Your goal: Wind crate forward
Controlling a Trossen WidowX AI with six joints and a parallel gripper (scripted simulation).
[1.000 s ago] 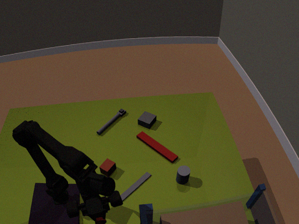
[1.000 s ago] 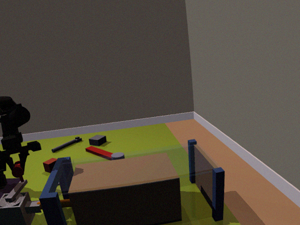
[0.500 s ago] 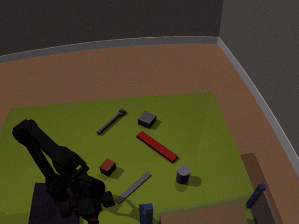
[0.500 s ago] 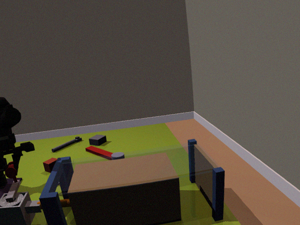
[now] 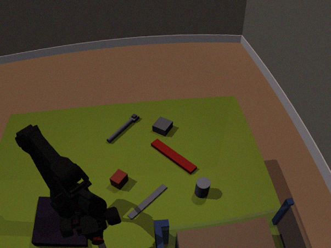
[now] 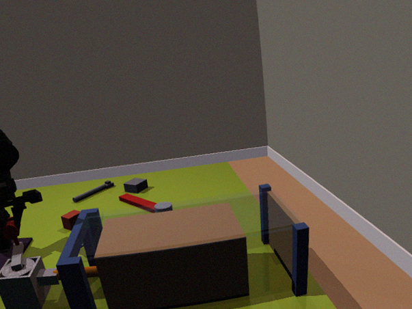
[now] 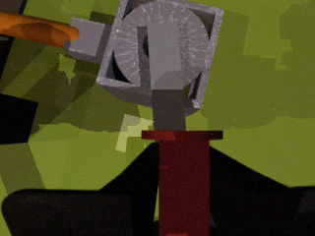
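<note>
Now: gripper tip 10 cm above the grey winch and 9 cm to the left of it. The rest, counted from my gripper tip: red crank grip 2 cm to the left; then winch handle 3 cm below, 2 cm to the right, 1 cm ahead; then blue steel frame 18 cm ahead, 10 cm to the right, 3 cm below.
</note>
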